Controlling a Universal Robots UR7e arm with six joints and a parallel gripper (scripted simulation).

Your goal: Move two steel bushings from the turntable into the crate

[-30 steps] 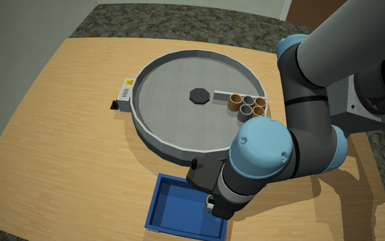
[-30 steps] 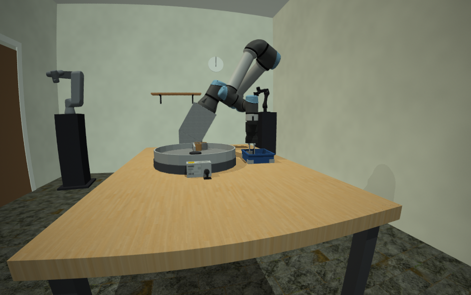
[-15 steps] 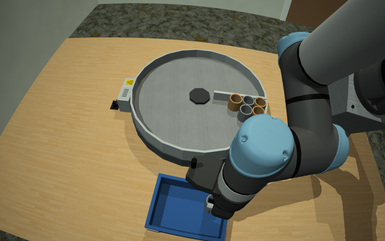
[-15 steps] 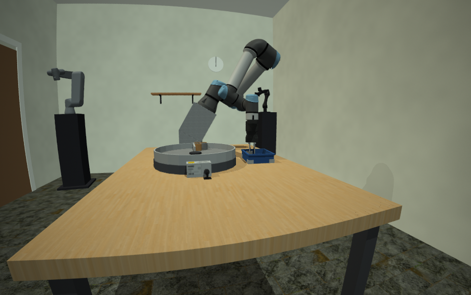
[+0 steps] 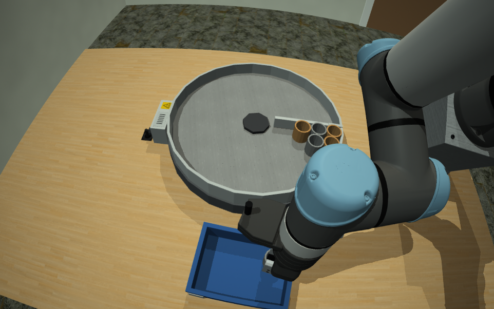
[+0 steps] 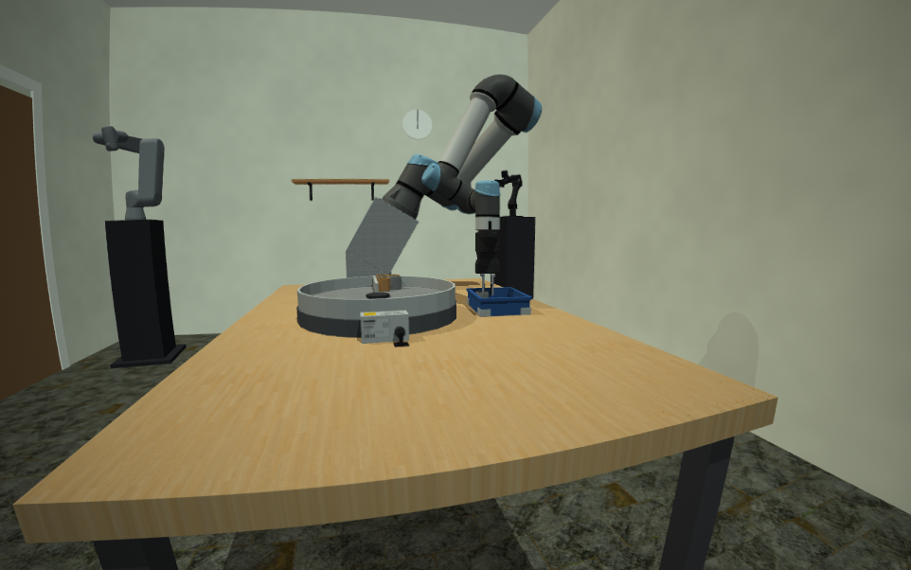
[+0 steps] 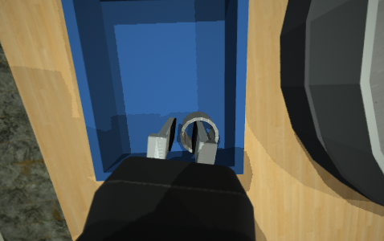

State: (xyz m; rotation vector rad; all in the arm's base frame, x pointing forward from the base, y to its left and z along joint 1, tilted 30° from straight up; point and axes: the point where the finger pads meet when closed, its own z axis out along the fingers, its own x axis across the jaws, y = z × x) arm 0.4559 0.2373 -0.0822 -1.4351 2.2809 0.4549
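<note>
Right now my hand is 50 mm short of the blue crate and 30 mm above it. Round my hand: turntable 340 mm to the right, 20 mm ahead.
</note>
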